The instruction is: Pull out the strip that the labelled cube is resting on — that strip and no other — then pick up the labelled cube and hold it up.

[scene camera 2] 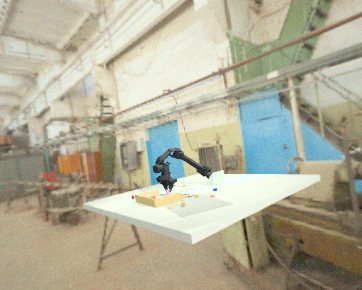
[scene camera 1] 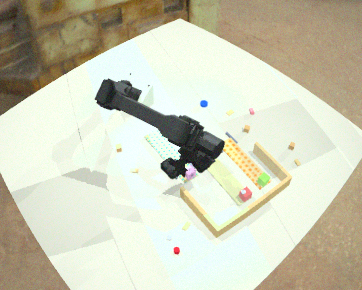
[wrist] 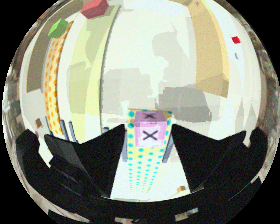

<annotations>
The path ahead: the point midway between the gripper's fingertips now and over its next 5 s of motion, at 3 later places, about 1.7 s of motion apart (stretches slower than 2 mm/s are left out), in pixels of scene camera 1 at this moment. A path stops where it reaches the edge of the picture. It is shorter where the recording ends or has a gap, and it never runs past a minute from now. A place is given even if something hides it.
My gripper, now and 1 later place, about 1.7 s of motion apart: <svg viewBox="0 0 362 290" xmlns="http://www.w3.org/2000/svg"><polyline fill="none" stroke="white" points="189,172 172,143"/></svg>
</annotations>
